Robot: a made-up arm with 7 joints. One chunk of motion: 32 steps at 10 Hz.
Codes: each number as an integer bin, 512 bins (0 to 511) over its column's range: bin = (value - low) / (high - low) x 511, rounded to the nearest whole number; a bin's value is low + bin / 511 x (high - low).
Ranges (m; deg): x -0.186..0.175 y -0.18..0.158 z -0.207..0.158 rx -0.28..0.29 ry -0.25..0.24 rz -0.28..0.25
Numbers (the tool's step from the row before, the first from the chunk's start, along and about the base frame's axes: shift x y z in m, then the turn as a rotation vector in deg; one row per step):
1: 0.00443 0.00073 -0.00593 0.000 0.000 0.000
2: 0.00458 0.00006 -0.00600 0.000 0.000 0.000
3: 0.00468 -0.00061 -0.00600 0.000 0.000 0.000
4: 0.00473 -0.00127 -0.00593 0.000 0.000 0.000
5: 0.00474 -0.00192 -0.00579 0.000 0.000 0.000
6: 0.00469 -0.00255 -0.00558 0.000 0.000 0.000
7: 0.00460 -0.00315 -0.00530 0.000 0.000 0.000
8: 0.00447 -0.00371 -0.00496 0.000 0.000 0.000
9: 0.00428 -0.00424 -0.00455 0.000 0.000 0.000
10: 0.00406 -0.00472 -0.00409 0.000 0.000 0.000
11: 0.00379 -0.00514 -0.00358 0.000 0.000 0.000
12: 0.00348 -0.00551 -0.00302 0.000 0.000 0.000
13: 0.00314 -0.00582 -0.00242 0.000 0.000 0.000
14: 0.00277 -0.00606 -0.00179 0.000 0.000 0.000
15: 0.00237 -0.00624 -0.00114 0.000 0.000 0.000
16: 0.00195 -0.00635 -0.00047 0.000 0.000 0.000
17: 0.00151 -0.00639 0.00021 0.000 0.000 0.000
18: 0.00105 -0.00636 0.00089 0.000 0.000 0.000
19: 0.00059 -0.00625 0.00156 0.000 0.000 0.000
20: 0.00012 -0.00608 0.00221 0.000 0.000 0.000
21: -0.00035 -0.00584 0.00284 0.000 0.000 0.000
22: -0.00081 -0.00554 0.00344 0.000 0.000 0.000
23: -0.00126 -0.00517 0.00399 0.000 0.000 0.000
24: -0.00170 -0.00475 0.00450 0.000 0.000 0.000
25: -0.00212 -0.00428 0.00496 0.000 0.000 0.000
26: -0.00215 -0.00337 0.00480 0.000 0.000 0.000
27: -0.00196 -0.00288 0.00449 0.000 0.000 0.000
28: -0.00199 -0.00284 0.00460 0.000 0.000 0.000
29: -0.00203 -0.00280 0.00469 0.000 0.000 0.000
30: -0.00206 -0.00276 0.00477 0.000 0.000 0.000
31: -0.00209 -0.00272 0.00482 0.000 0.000 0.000
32: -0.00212 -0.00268 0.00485 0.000 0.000 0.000
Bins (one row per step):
1: 270 273 281 251 261 270
2: 270 272 281 251 261 270
3: 270 271 281 251 261 270
4: 270 270 281 251 261 270
5: 270 269 282 251 261 270
6: 270 268 282 251 261 270
7: 270 267 282 251 261 270
8: 270 267 283 251 261 270
9: 269 266 283 251 261 270
10: 269 265 284 251 261 270
11: 269 264 285 251 261 270
12: 268 264 286 251 261 270
13: 268 263 286 251 261 270
14: 267 263 287 251 261 270
15: 267 263 288 251 261 270
16: 266 263 289 251 261 270
17: 265 262 290 251 261 270
18: 265 263 291 251 261 270
19: 264 263 292 251 261 270
20: 263 263 293 251 261 270
21: 263 263 294 251 261 270
22: 262 264 295 251 261 270
23: 262 264 295 251 261 270
24: 261 265 296 251 261 270
25: 260 266 297 251 261 270
26: 260 267 297 251 261 270
27: 261 268 296 251 261 270
28: 260 268 296 251 261 270
29: 260 268 296 251 261 270
30: 260 268 296 251 261 270
31: 260 268 297 251 261 270
32: 260 268 297 251 261 270

